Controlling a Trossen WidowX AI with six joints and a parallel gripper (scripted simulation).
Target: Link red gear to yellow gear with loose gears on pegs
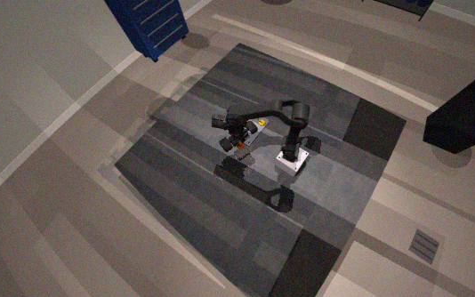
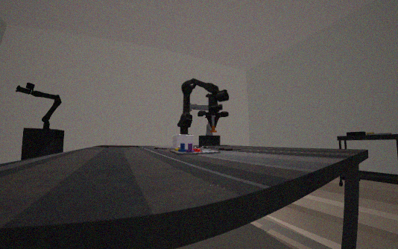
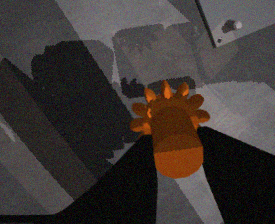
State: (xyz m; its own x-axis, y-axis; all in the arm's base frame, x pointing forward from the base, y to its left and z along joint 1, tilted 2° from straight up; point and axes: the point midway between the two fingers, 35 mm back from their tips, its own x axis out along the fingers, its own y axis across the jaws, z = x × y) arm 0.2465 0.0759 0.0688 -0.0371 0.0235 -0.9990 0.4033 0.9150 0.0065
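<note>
Right now the blue gear is 7 cm ahead of my gripper tip, 24 cm to the right of it and 12 cm below it. The rest, counted from my gripper tip: red gear (8 cm ahead, 18 cm to the right, 12 cm below); orange gear (1 cm below); red arrow (11 cm ahead, 18 cm to the right, 13 cm below).
</note>
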